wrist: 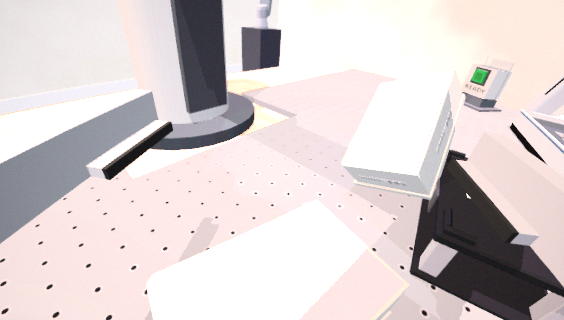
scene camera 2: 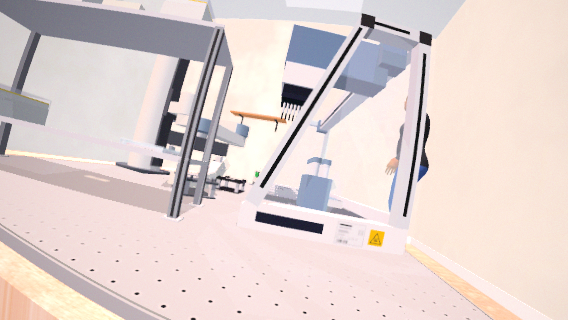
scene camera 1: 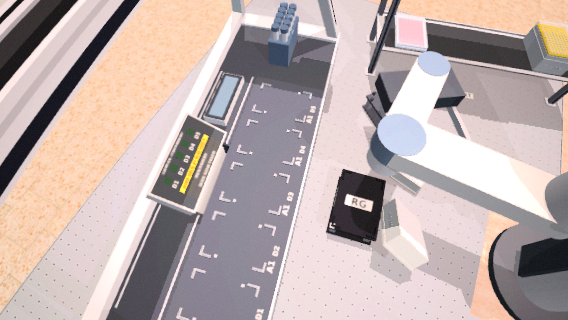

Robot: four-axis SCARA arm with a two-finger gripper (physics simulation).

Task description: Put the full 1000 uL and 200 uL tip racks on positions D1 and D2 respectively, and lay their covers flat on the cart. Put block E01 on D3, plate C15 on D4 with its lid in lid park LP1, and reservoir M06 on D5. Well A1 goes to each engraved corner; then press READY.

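My gripper [wrist: 306,127] is open, its fingers wide apart with nothing gripped. A bright white plate-like piece [wrist: 260,265] lies below and between them in the wrist view; its markings are washed out. A white box-shaped piece [scene camera 1: 402,235] [wrist: 400,130] is tilted against the black RG stand [scene camera 1: 345,220] [wrist: 492,252]. A pink-topped rack [scene camera 1: 411,32] and a grey rack with a yellow top [scene camera 1: 556,40] are on the cart [scene camera 1: 382,42] [scene camera 2: 192,130]. No labware shows at marks D2 to D5 on the deck [scene camera 1: 257,165]; D1 is partly cut off. The READY button [wrist: 480,76] is green.
A blue tube rack [scene camera 1: 280,50] [scene camera 2: 314,192] stands at the deck's far end. A status panel [scene camera 1: 192,162] with a yellow band sits along the deck's side. The robot column [wrist: 200,55] rises at the back left of the wrist view.
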